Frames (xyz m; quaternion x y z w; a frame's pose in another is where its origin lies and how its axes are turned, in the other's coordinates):
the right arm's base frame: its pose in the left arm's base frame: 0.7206 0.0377 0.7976 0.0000 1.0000 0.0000 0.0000
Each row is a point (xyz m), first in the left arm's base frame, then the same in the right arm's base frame.
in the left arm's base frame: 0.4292 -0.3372 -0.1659
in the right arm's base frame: 0.2914 -0.3749 0.9635
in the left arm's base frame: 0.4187 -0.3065 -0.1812
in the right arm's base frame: 0.3019 -0.3442 0.9788
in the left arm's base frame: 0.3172 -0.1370 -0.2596
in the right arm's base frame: 0.4034 -0.1747 1.0572
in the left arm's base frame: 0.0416 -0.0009 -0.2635
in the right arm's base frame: 0.6790 -0.0386 1.0611
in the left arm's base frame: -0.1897 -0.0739 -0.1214
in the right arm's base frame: 0.9103 -0.1116 0.9190
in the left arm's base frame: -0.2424 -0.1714 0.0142
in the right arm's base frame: 0.9630 -0.2091 0.7834
